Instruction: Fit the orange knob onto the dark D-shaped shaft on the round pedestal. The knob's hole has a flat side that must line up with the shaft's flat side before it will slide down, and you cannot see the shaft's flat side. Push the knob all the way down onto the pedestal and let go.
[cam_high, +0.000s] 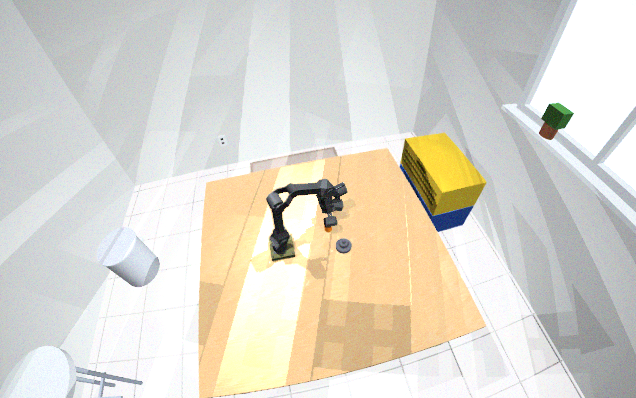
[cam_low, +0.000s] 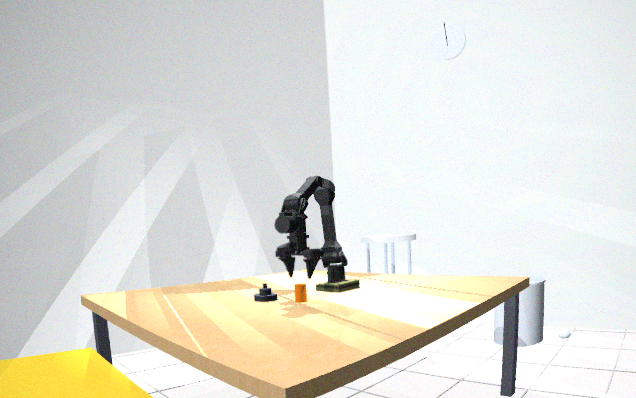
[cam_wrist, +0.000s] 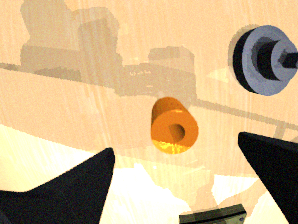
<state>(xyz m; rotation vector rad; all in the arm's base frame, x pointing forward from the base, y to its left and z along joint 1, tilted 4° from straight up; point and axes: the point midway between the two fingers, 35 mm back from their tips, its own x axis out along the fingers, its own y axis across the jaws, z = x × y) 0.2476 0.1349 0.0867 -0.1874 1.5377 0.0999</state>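
Right now the orange knob is 5 cm below my gripper tip. Round my gripper tip: dark shaft (8 cm ahead, 12 cm to the right, 5 cm below).
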